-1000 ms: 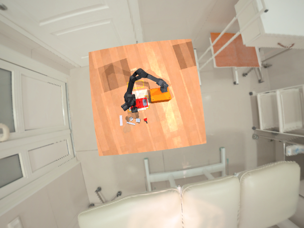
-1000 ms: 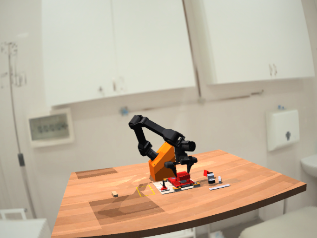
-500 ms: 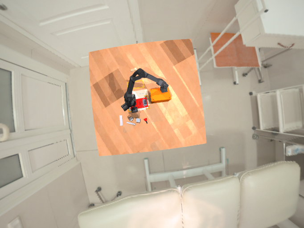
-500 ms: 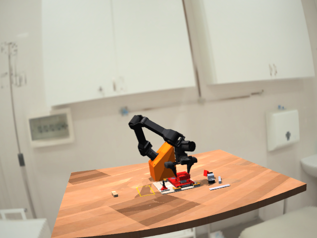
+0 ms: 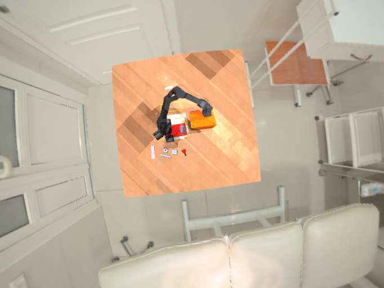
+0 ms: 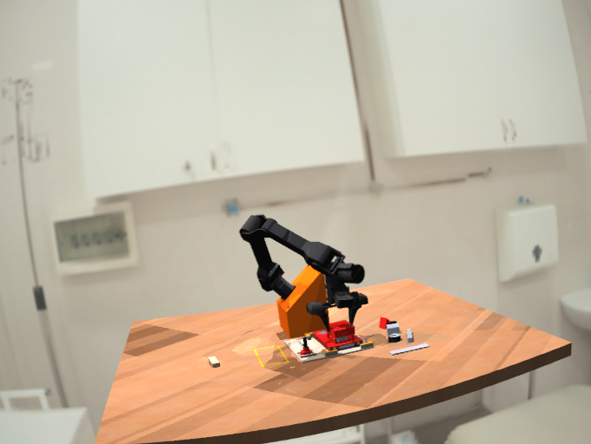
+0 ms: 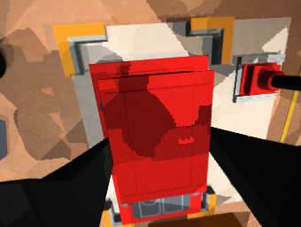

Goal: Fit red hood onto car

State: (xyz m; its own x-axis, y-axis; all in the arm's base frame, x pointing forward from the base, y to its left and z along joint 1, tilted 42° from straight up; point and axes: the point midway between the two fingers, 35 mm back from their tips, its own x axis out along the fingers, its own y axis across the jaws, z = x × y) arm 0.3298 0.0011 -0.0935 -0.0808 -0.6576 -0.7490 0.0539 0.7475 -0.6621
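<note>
The grey engine block lies 30 mm below my gripper tip. The rest, counted from my gripper tip: white jig (30 mm behind, 20 mm to the right, 40 mm below); then red hood (10 mm above); then grey bar (200 mm ahead, 140 mm to the left, 50 mm below).
</note>
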